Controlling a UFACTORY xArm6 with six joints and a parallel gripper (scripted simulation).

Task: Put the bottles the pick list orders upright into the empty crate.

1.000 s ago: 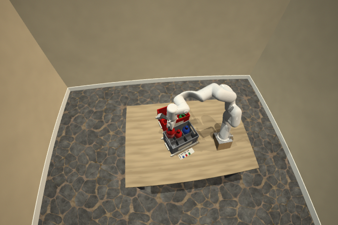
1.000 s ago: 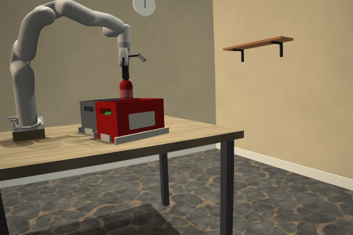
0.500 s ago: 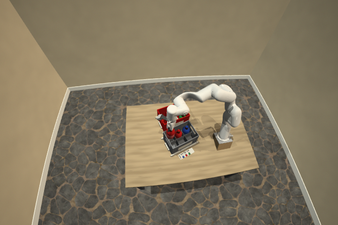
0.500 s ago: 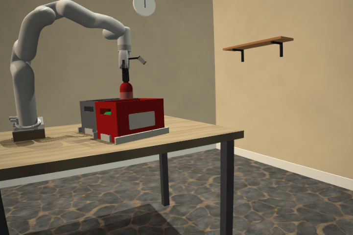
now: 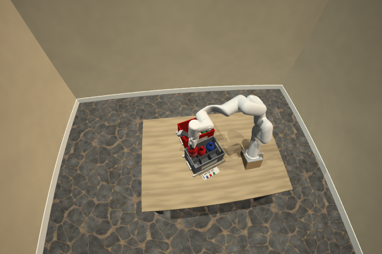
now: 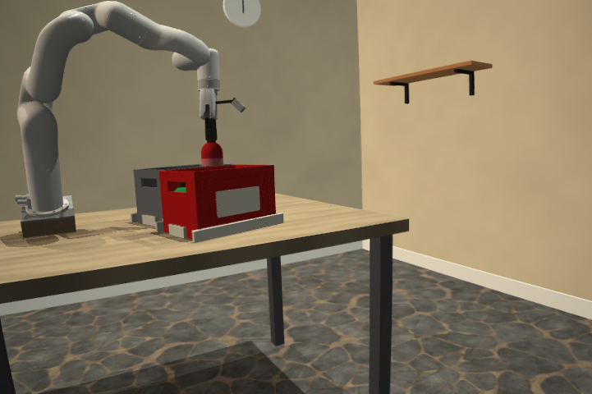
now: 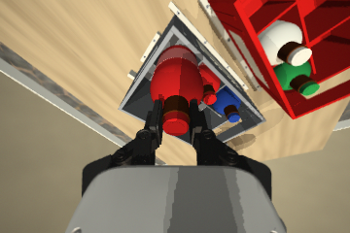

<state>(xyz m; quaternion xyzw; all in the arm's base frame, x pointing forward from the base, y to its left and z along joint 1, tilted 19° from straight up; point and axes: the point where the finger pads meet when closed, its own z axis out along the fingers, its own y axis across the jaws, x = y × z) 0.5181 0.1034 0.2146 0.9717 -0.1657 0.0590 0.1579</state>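
Now: the grey crate 200 mm below my hand, 100 mm behind it and 10 mm to the right of it. The rest, counted from my hand: white-label bottle: 190 mm to the right, 190 mm below, 50 mm behind; red crate: 230 mm to the right, 200 mm below, 30 mm behind; blue bottle: 190 mm below, 160 mm behind, 90 mm to the right.
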